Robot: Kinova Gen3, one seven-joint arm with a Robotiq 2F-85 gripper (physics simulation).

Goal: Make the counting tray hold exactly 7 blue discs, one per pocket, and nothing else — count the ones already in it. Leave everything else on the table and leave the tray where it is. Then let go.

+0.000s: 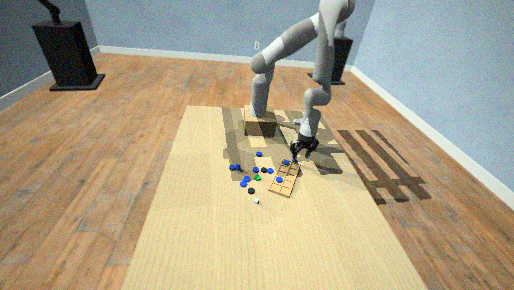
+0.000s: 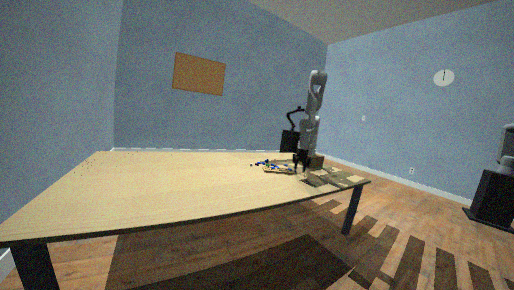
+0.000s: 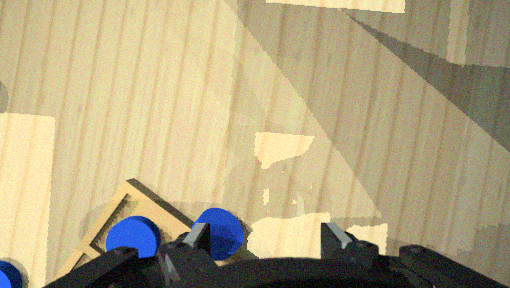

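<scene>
The wooden counting tray [image 1: 286, 186] [image 3: 150, 202] lies on the table. One blue disc [image 1: 286, 162] [image 3: 132, 237] sits at its end pocket and another blue disc [image 1: 279, 179] farther down. A third blue disc [image 1: 295, 160] [image 3: 217, 233] overlaps the end rim and looks tilted; its seating is unclear. Several blue discs lie loose left of the tray, including one blue disc [image 1: 270, 171] near it, one blue disc [image 1: 259, 154] toward the base and one blue disc [image 1: 243, 184]. My gripper [image 1: 301, 156] [image 2: 300, 171] [image 3: 265, 241] is open and empty above the tray's end, its left finger over the tilted disc.
Black discs [image 1: 264, 170] [image 1: 251, 191], a green disc [image 1: 258, 178] and a small white cube [image 1: 257, 201] lie left of the tray among the loose blue discs. One blue disc [image 1: 238, 167] seems to stand on edge. The arm's wooden base block [image 1: 260, 129] stands behind them.
</scene>
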